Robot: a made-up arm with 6 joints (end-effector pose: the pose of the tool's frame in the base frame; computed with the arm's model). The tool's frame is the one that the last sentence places. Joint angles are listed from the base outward.
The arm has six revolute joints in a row. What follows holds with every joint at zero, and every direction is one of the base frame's. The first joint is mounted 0.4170 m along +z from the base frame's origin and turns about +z. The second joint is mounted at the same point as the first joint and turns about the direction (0, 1, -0.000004). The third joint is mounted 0.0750 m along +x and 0.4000 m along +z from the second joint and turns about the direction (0, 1, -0.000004). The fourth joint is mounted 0.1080 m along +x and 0.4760 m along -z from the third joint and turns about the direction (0, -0.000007, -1). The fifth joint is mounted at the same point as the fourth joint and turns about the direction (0, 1, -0.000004). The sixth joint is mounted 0.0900 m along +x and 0.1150 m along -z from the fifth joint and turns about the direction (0, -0.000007, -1). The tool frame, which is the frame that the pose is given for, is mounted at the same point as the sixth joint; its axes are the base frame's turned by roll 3.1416, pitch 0.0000 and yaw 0.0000 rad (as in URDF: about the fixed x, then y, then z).
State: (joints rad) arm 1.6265 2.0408 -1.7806 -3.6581 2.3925 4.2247
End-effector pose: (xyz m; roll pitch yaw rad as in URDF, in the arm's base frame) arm -0.0951 0.4270 -0.3289 -0.9555 -0.2764 0.2815
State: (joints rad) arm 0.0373 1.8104 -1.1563 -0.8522 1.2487 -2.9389
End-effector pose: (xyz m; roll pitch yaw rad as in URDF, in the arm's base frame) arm 0.0529 -0.0587 -0.2586 1.1281 -1.2656 -0.3050
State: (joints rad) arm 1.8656 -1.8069 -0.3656 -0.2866 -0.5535 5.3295
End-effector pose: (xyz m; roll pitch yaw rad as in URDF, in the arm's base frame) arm -0.0057 -0.1145 0.8918 0.4567 -0.0270 -2.4487
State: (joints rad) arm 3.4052 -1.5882 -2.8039 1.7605 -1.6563 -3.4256
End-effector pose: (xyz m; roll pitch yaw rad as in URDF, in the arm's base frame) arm 0.7317 0.3062 0.5202 -1.3843 -0.6150 0.2975
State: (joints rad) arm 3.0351 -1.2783 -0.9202 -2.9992 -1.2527 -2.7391
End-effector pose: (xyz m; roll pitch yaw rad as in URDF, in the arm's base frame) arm -0.0023 -0.0194 0.8320 -2.5100 -0.7737 2.3926
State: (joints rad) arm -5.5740 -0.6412 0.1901 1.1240 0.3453 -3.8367
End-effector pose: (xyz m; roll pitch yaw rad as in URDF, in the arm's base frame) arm 0.1815 0.1014 0.2849 2.7430 0.1546 -2.8217
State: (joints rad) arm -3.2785 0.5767 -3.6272 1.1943 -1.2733 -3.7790
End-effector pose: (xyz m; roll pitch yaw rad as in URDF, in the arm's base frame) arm -0.1432 0.1477 1.1477 1.0951 -0.7852 3.0051
